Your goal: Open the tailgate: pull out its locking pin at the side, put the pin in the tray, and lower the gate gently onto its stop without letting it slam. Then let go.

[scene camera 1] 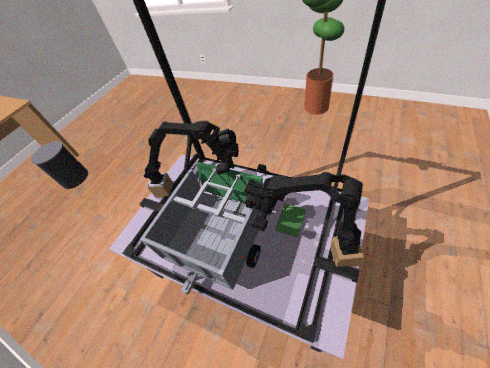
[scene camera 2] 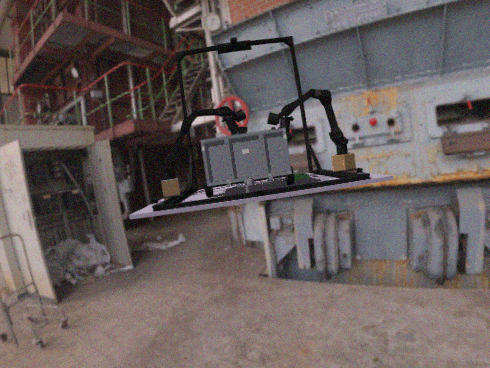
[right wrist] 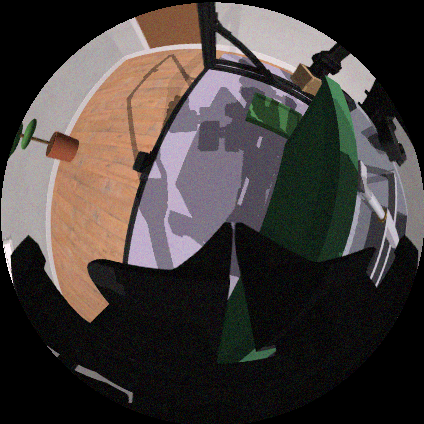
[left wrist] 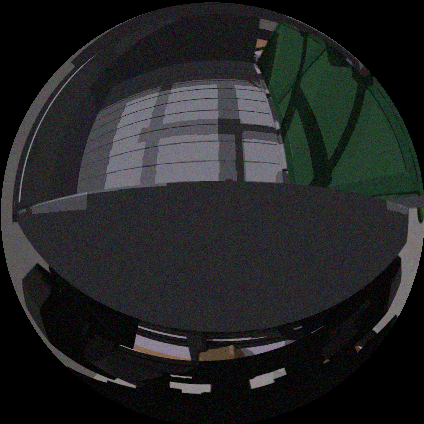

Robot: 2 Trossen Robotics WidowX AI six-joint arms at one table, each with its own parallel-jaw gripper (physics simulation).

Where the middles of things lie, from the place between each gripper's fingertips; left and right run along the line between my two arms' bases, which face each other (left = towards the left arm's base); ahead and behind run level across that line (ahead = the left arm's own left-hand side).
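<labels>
Grey truck bed [scene camera 1: 210, 236]: my right hand is 30 cm short of it, 10 cm above it, 1 cm to the right of it.
Grey truck bed, from my left hand: 20 cm to the right of it, 12 cm ahead of it, 3 cm below it.
</labels>
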